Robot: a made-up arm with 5 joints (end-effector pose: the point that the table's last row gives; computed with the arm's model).
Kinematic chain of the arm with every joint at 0, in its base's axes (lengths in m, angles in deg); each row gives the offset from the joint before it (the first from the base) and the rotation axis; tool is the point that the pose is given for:
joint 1: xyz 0 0 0.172 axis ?
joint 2: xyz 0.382 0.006 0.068 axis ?
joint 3: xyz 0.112 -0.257 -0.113 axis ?
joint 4: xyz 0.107 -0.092 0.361 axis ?
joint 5: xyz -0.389 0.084 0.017 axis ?
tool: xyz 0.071 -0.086 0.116
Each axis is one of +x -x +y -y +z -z.
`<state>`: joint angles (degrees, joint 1 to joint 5).
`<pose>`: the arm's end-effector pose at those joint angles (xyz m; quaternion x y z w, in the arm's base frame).
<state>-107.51 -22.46 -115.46 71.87 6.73</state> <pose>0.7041 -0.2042 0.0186 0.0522 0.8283 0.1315 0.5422</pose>
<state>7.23 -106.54 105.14 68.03 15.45</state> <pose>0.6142 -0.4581 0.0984 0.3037 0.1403 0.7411 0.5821</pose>
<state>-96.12 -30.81 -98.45 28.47 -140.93</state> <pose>0.7435 -0.2307 0.2746 -0.6239 0.4159 -0.6606 0.0372</pose>
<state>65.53 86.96 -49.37 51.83 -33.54</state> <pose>0.0276 -0.0022 0.2242 -0.2067 -0.7484 -0.3864 0.4979</pose>
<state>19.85 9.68 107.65 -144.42 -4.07</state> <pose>0.6884 -0.2965 0.5534 0.4606 0.8068 0.1474 0.3393</pose>
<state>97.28 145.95 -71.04 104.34 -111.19</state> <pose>0.2803 -0.0809 0.0575 0.4411 -0.7121 -0.5363 0.1035</pose>
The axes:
joint 1: -x
joint 2: -y
joint 3: +z
joint 4: -x
joint 5: +z

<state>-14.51 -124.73 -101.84 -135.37 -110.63</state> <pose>0.5489 0.1726 0.1967 -0.0899 -0.0639 0.9861 0.1244</pose>
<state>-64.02 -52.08 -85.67 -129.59 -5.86</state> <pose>0.4483 -0.2335 0.2349 0.6918 -0.0248 -0.6981 0.1829</pose>
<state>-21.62 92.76 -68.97 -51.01 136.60</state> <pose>-0.0983 -0.0159 0.1556 -0.3817 -0.8698 0.1165 0.2901</pose>
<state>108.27 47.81 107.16 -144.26 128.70</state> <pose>0.5307 0.7041 0.3633 0.6013 0.4468 0.4518 0.4845</pose>
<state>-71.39 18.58 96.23 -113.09 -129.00</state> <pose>0.6746 -0.6261 -0.2665 0.1403 0.6677 0.2270 0.6950</pose>
